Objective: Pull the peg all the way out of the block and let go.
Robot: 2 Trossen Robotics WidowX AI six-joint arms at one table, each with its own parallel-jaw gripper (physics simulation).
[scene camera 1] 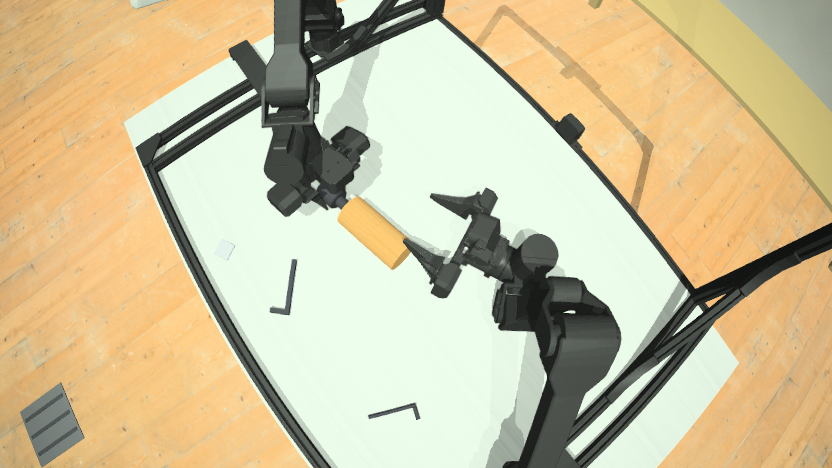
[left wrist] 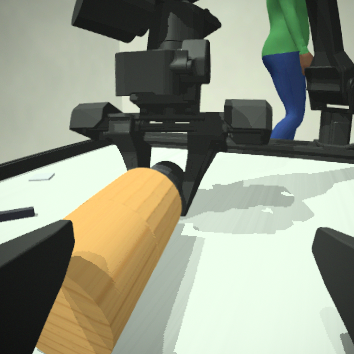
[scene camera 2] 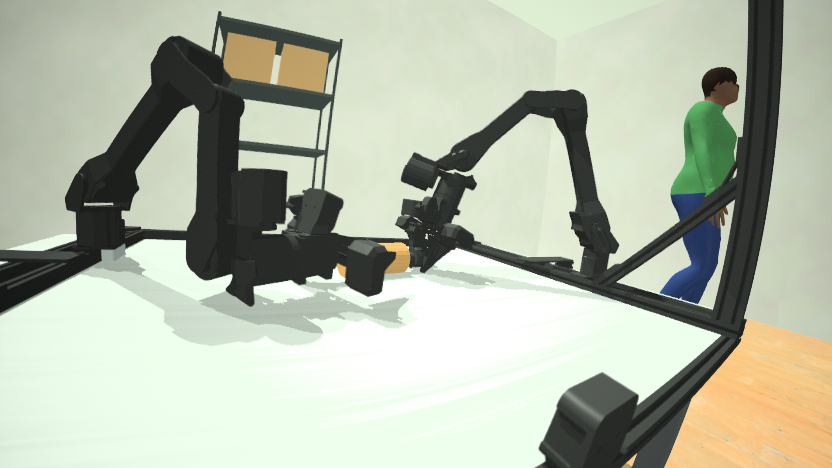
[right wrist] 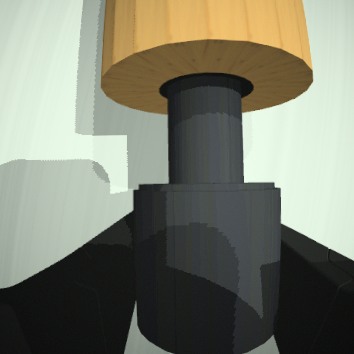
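Seen in the pictures: left gripper, fingertip midpoint: (scene camera 1: 417, 217) (left wrist: 197, 237); right gripper, fingertip midpoint: (scene camera 1: 334, 201) (scene camera 2: 415, 270) (right wrist: 196, 222); left arm's base at its link origin: (scene camera 2: 100, 245); right arm's base at its link origin: (scene camera 1: 324, 43) (left wrist: 333, 144) (scene camera 2: 591, 276).
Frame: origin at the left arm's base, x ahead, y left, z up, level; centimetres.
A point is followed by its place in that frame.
Observation:
A wooden cylindrical block (scene camera 1: 375, 232) @(x 45.6, y -13.5, z 3.5 cm) (scene camera 2: 397, 258) @(x 49.9, y -16.5, z 1.5 cm) (left wrist: 117, 225) @(x 44.6, y -15.9, z 3.2 cm) (right wrist: 207, 22) @(x 52.1, y -13.8, z 3.7 cm) lies between the arms. The dark peg (scene camera 1: 342, 202) @(x 53.8, y -13.2, z 1.8 cm) (left wrist: 171, 172) @(x 56.1, y -14.3, z 2.3 cm) (right wrist: 206, 145) @(x 54.1, y -13.5, z 1.8 cm) has its thin shaft partly in the hole at the block's end; a stretch of shaft shows between block and thick handle. My right gripper (scene camera 1: 332, 196) @(x 56.3, y -13.1, z -1.8 cm) (right wrist: 196, 222) @(x 56.3, y -13.1, z -1.8 cm) is shut on the peg's handle. The shaft's inner end is hidden in the block. My left gripper (scene camera 1: 418, 217) @(x 43.2, y -20.1, z 4.1 cm) (left wrist: 197, 237) @(x 43.2, y -20.1, z 4.1 cm) is open and empty at the block's other end. One left fingertip overlaps that end in scene camera 1; contact is unclear.
Two dark L-shaped pieces (scene camera 1: 288, 291) @(x 48.5, y 3.0, z -1.1 cm) (scene camera 1: 401, 410) @(x 22.0, y 1.7, z -1.3 cm) and a small pale square (scene camera 1: 224, 249) @(x 62.3, y 7.9, z -1.6 cm) (left wrist: 42, 176) @(x 62.0, y 7.3, z -1.6 cm) lie on the white table. A black frame (scene camera 1: 203, 291) @(x 57.8, y 15.2, z 0.1 cm) runs along the table's edges. A person (scene camera 2: 704, 157) stands beyond the frame.

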